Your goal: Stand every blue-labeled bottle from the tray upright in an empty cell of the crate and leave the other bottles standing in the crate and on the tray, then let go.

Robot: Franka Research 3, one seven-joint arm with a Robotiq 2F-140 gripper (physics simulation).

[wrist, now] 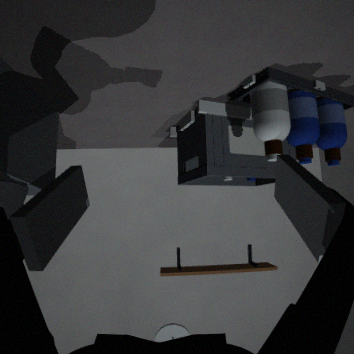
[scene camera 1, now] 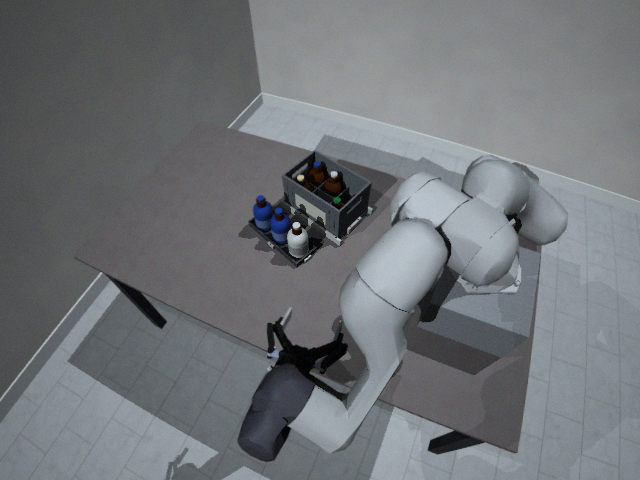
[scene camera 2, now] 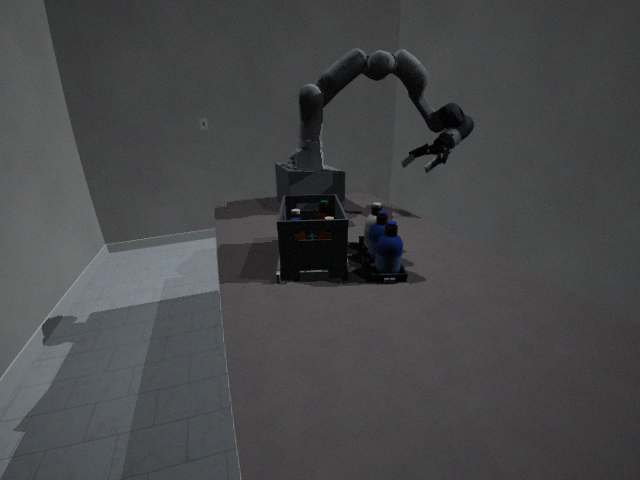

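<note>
Two blue-labeled bottles stand upright on the tray: the far-end one and the middle one. A white bottle stands at the tray's other end. The tray lies beside the grey crate. Several brown bottles with blue, white, cream and green caps stand inside the crate; its cells are partly hidden. My gripper is open and empty, raised well away from the tray and crate.
The table carries the crate, the tray and the arm's grey base block. A wall shelf shows upside down in the wrist view. The crate's walls rise above the bottles inside.
</note>
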